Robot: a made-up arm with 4 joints.
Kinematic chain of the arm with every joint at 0, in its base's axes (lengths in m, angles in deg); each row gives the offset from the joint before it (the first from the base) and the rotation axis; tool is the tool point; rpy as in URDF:
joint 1: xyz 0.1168 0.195 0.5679 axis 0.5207 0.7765 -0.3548
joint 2: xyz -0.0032 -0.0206 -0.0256 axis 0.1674 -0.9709 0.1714
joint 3: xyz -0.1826 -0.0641 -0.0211 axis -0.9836 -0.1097 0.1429
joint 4: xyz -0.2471 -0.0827 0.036 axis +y
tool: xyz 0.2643 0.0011 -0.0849 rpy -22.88 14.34 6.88
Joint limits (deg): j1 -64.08..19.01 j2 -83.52..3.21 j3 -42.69..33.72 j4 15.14..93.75
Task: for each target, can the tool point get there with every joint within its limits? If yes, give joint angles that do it. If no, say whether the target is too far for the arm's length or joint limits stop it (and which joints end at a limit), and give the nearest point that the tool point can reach.
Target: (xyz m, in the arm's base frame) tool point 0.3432 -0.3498 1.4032
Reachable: no: too far | nearest point -0.0204 -0.0105 1.1043 | short by 0.580 m
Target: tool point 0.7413 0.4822 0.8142
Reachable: no: joint limits stop it (at a limit: joint 1, joint 2, joint 3, joint 4) | nearest point -0.0135 0.3283 1.0944 | short by 0.820 m
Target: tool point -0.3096 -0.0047 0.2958
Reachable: yes | joints -38.04 -26.37 -23.41 78.20
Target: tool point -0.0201 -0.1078 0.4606
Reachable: yes | joints -43.19 -18.24 18.26 26.71
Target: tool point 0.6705 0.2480 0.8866
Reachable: no: joint limits stop it (at a limit: joint 1, joint 2, joint 3, joint 4) | nearest point 0.0425 0.0211 0.7597 | short by 0.680 m
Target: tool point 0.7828 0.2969 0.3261
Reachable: no: joint limits stop it (at a limit: joint 1, joint 2, joint 3) | nearest point 0.1608 -0.0322 0.3557 | short by 0.704 m
